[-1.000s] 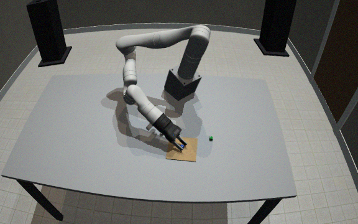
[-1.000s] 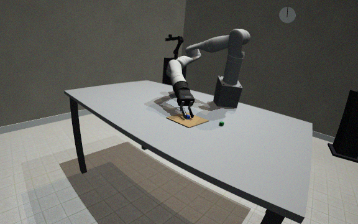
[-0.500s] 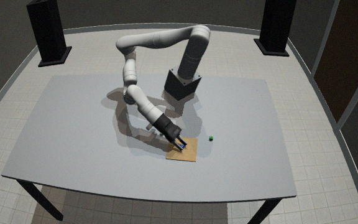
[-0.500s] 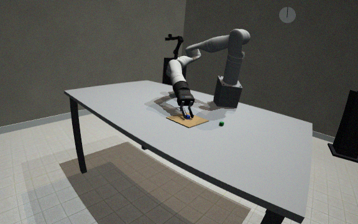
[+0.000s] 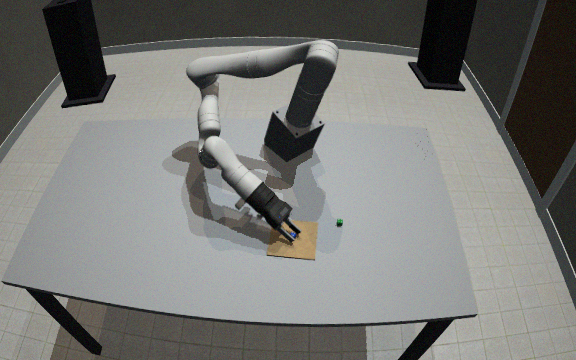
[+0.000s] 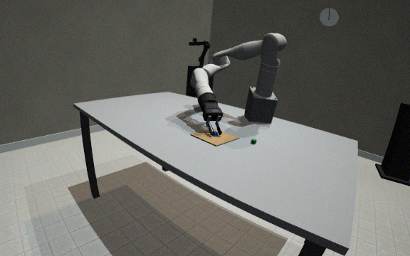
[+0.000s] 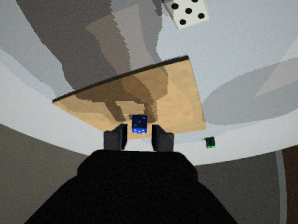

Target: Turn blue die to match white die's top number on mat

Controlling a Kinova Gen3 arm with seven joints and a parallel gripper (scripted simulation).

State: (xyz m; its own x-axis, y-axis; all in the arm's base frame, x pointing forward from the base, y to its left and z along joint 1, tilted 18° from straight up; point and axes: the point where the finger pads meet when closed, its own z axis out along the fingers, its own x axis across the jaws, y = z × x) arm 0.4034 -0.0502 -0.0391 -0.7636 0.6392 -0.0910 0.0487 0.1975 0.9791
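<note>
Right now the blue die is 1 cm below my hand. Also, from my hand: white die: 9 cm to the right, 9 cm behind, 2 cm below; green die: 15 cm to the left, 4 cm behind, 2 cm below; tan mat: 2 cm below.
</note>
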